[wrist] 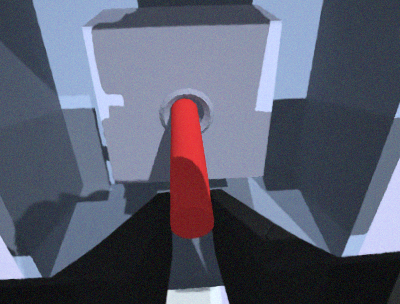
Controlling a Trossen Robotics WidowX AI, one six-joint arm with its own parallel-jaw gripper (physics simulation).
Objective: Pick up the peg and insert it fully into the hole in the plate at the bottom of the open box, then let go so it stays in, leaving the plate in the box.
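Places are measured from the arm's base along level axes (x left, y up, z ahead), in centimetres.
Pixels of known places: gripper, fingertip midpoint: (190,203).
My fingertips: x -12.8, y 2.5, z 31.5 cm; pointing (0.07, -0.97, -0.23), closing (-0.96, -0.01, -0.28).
Observation:
Behind a point stands the place of what it marks.
A red round peg (188,150) @(x -13.1, y 0.8, z 32.5 cm) is held between the two black fingers of my gripper (190,203) @(x -12.8, y 2.5, z 31.5 cm), which is shut on it near its close end. The peg's far end overlaps the hole (202,111) @(x -13.7, y -4.6, z 31.2 cm) in view, a little left of the hole's middle; how deep it reaches cannot be told. The hole has a pale bevelled rim and sits near the middle of the grey square plate (230,65) @(x -15.7, y -4.0, z 33.4 cm). The plate lies at the bottom of the open box (345,65) @(x -21.6, y -4.8, z 31.3 cm). The peg and its shadow cover part of the plate and the lower left of the hole.
The box's dark walls rise at the left and right of the plate, with stretches of box floor (292,60) @(x -20.0, y -9.0, z 30.7 cm) beside it. A pale strip (196,296) @(x -7.5, y -5.5, z 12.6 cm) shows between the fingers at the bottom edge. Shadows fall across the box floor and walls.

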